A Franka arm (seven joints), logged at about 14 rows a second.
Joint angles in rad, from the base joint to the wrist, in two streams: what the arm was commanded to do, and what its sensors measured. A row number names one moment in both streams.
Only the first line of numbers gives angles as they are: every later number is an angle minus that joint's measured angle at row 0.
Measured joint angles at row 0: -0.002 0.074 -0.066 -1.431 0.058 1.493 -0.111
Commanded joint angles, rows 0 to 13: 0.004 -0.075 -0.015 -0.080 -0.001 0.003 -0.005; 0.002 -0.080 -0.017 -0.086 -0.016 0.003 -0.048; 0.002 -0.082 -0.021 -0.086 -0.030 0.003 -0.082; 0.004 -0.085 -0.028 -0.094 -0.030 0.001 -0.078; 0.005 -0.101 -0.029 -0.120 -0.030 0.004 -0.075; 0.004 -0.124 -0.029 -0.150 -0.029 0.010 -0.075; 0.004 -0.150 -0.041 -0.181 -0.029 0.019 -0.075; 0.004 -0.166 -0.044 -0.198 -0.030 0.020 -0.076; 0.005 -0.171 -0.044 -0.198 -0.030 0.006 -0.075; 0.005 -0.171 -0.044 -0.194 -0.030 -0.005 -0.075; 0.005 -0.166 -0.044 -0.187 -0.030 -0.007 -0.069; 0.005 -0.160 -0.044 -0.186 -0.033 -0.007 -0.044; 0.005 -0.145 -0.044 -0.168 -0.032 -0.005 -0.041; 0.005 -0.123 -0.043 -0.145 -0.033 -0.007 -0.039
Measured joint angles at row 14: -0.001 -0.142 -0.040 -0.167 -0.018 -0.003 -0.059
